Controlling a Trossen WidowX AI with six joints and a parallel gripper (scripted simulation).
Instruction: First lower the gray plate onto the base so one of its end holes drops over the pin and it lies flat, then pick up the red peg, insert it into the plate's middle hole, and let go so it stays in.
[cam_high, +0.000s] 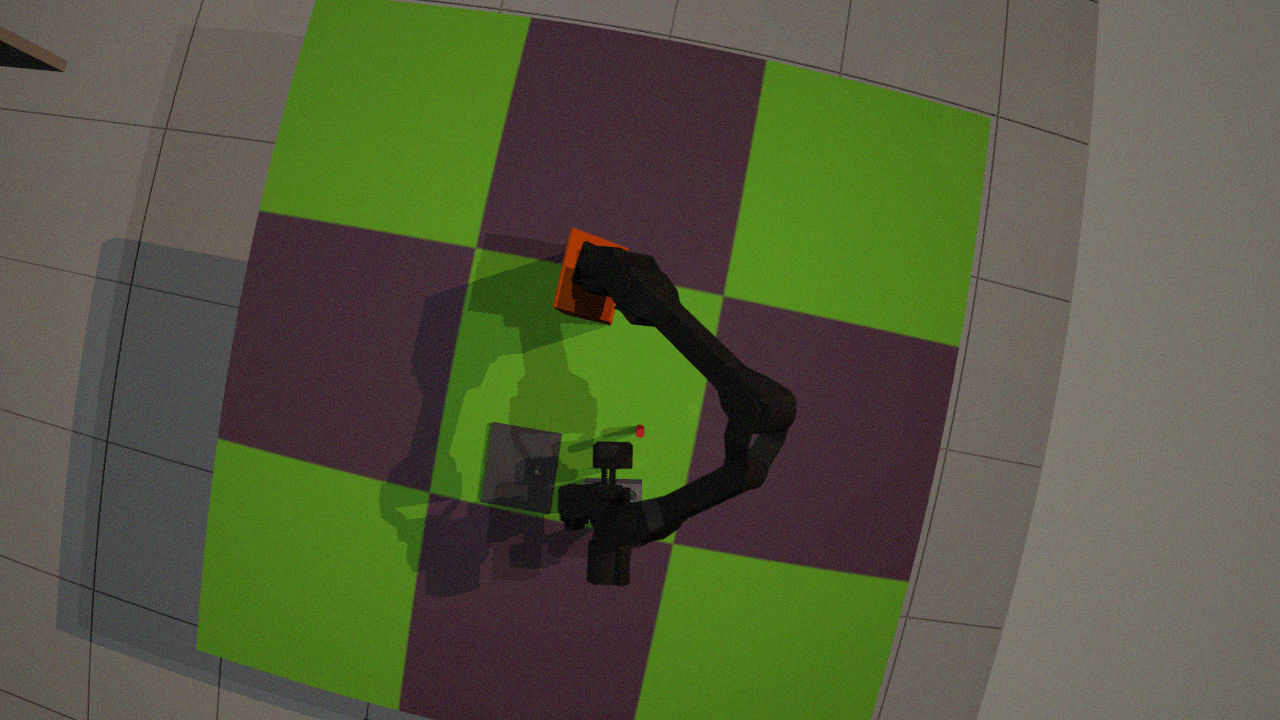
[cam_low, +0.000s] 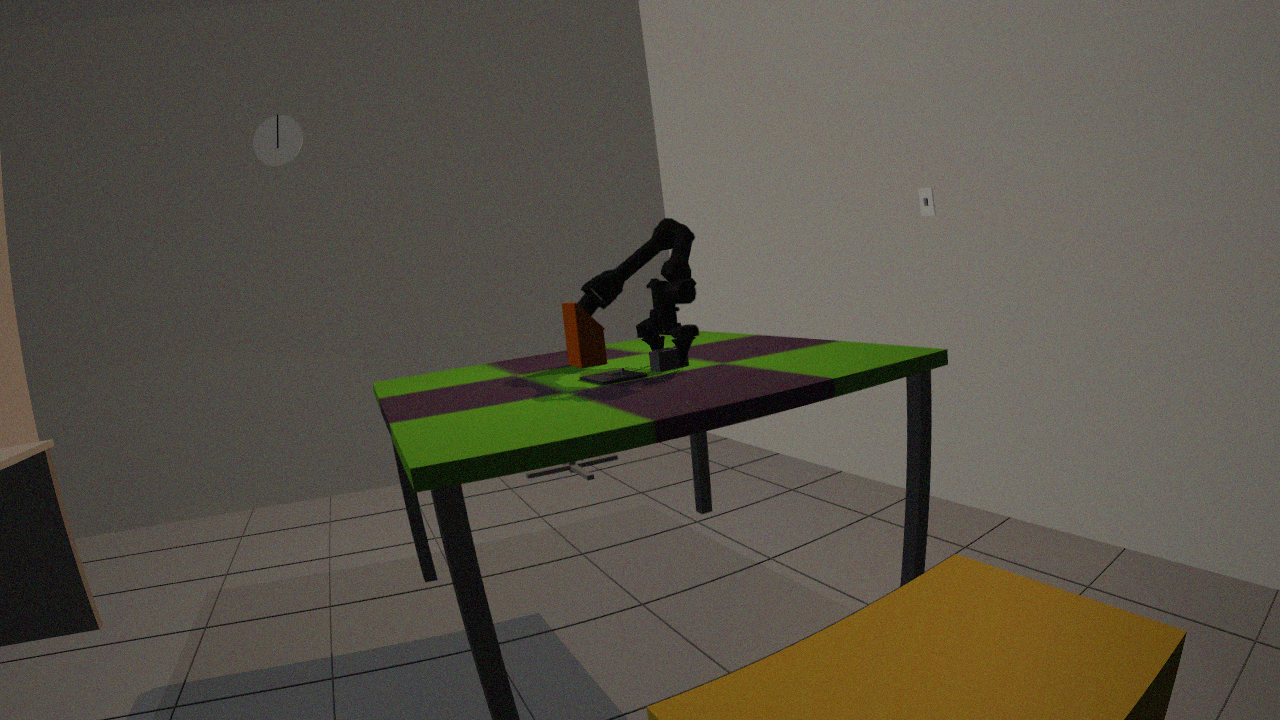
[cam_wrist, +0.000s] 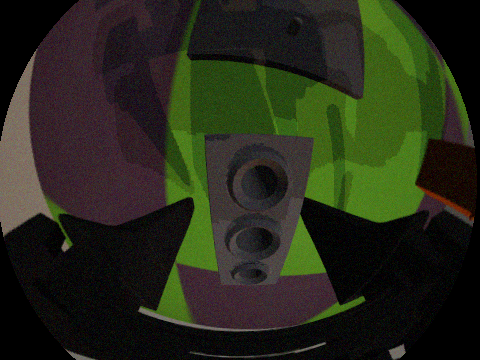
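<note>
Right now my gripper tip is 30 mm below the plate. From my gripper tip the other things lie so: dark square base 10 mm ahead, 150 mm to the right; then red peg 110 mm behind, 10 mm to the left, 30 mm above.
</note>
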